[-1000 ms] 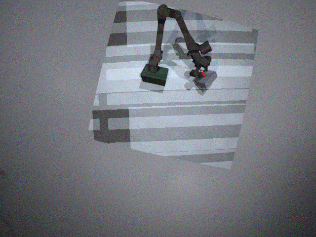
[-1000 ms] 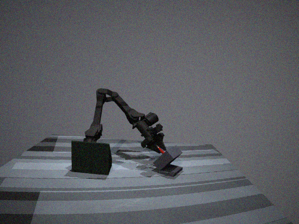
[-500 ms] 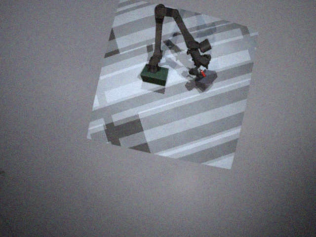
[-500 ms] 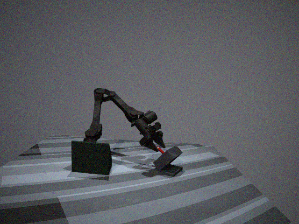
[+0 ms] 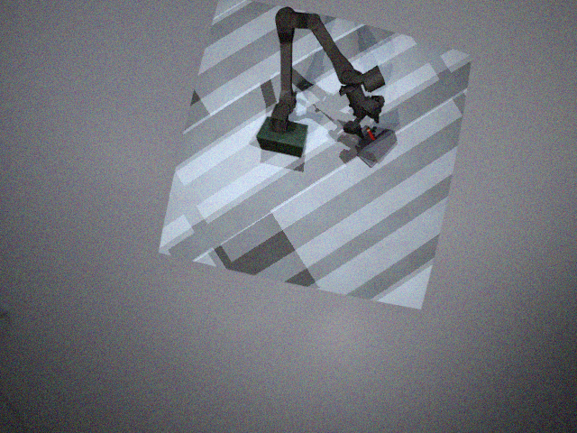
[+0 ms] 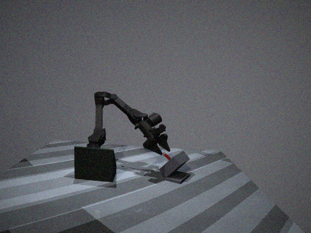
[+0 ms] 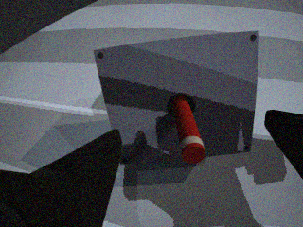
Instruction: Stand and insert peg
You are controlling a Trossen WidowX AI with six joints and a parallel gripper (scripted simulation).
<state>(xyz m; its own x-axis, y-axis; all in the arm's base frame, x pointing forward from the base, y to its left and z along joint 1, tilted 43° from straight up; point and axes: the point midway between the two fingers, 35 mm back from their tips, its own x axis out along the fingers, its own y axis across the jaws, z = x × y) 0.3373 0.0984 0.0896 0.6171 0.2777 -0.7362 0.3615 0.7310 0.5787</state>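
My gripper tip is now 2 cm above the red peg. From my gripper tip the other things lie so: grey sloped panel (5 cm below, 5 cm ahead, 2 cm to the right); then dark base plate (12 cm below, 7 cm ahead, 3 cm to the right).
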